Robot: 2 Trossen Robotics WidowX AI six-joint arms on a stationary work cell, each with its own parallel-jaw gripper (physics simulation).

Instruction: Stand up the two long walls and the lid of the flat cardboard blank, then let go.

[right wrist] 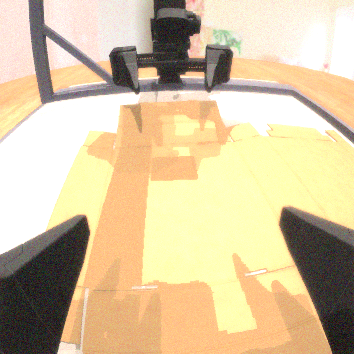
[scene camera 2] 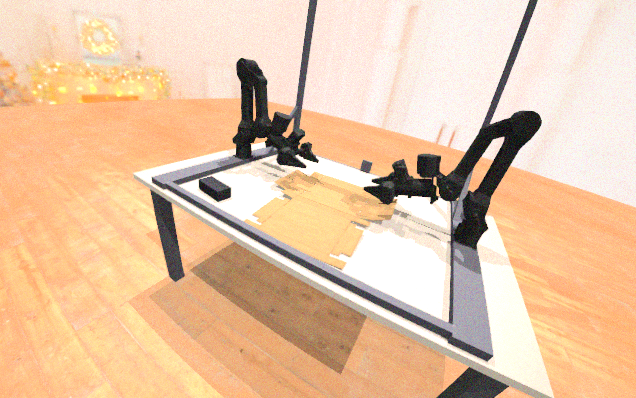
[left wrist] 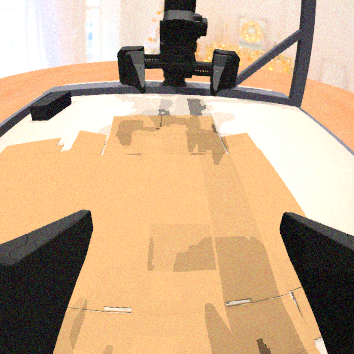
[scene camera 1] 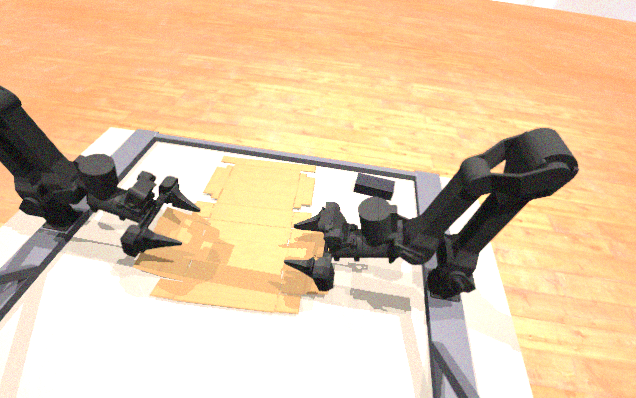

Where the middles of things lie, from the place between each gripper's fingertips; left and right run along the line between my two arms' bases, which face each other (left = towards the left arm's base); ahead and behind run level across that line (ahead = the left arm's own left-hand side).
Labels:
Right now the small black block (scene camera 1: 365, 184) is 290 mm ahead of my left hand, 400 mm to the right of it and 70 mm below it.
Now: the small black block 29 cm ahead of my right hand, 19 cm to the right of it and 7 cm below it.

